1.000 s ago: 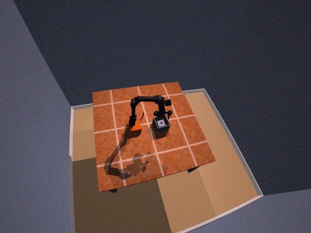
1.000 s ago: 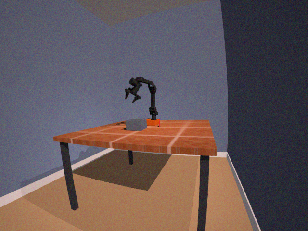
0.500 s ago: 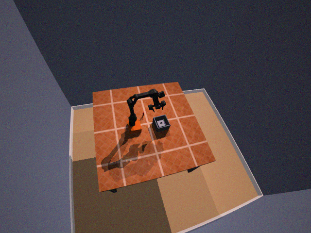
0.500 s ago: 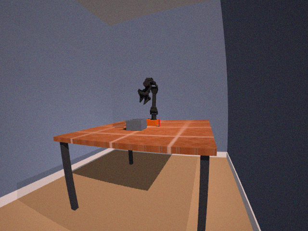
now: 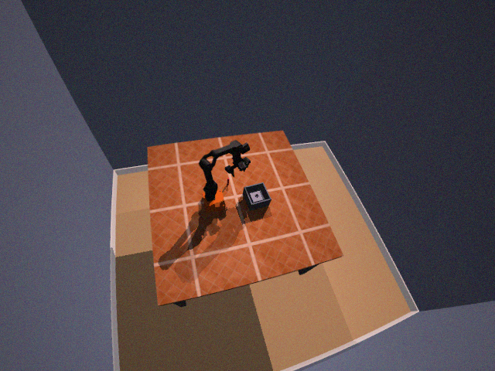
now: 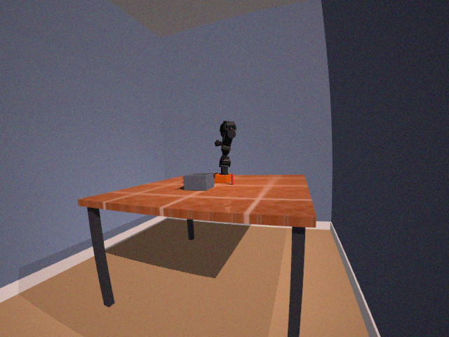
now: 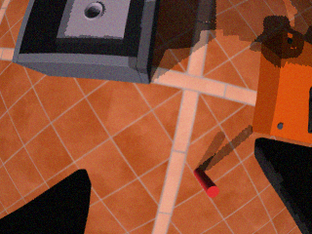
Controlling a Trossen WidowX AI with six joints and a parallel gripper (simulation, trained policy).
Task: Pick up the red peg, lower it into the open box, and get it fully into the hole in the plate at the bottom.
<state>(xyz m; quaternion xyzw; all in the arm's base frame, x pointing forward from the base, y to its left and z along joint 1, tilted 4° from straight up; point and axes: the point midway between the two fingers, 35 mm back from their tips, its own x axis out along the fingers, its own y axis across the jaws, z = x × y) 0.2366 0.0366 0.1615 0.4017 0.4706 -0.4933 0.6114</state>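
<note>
My gripper tip is 140 mm above the red peg, 60 mm to the right of it and 60 mm past it. The rest, counted from my gripper tip: pale plate: 150 mm to the right, 140 mm below, 90 mm ahead; grey box: 160 mm below, 150 mm to the right, 90 mm ahead.
</note>
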